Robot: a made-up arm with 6 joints.
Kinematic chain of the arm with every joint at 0, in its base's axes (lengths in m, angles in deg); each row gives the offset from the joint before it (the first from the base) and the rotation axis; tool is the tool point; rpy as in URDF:
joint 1: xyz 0 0 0.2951 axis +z
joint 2: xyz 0 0 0 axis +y
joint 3: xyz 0.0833 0 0.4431 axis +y
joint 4: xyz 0.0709 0 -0.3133 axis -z
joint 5: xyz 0 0 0 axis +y
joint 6: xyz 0.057 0 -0.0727 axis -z
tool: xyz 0 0 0 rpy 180 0 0
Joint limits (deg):
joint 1: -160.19..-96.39
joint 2: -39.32..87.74
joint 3: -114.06..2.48
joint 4: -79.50..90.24
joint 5: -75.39..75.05
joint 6: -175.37..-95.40
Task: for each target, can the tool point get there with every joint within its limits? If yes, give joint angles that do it. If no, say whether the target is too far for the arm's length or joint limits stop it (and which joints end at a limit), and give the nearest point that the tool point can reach.
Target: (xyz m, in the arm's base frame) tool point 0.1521 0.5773 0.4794
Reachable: no: joint limits stop it (at a limit: joint 1, joint 2, joint 3, joint 4, joint 5) | nearest point -0.0343 0.0777 0.5117 | short by 0.534 m
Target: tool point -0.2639 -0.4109 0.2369
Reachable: yes | joints -120.32 35.85 -53.00 -38.18 58.95 -168.88
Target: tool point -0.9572 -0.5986 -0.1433
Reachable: no: too far | nearest point -0.6429 -0.4020 0.0007 | short by 0.398 m
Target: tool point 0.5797 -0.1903 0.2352
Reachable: no: joint limits stop it (at a limit: joint 1, joint 3, joint 4) | nearest point 0.0702 -0.1867 0.2097 | short by 0.510 m
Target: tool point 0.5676 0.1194 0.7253
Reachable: no: joint limits stop it (at a limit: joint 1, joint 2, joint 3, joint 5) | nearest point 0.2231 0.0543 1.0060 | short by 0.449 m
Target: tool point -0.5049 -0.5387 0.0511
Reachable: yes | joints -134.80 77.22 -102.50 -15.35 -22.55 -164.46
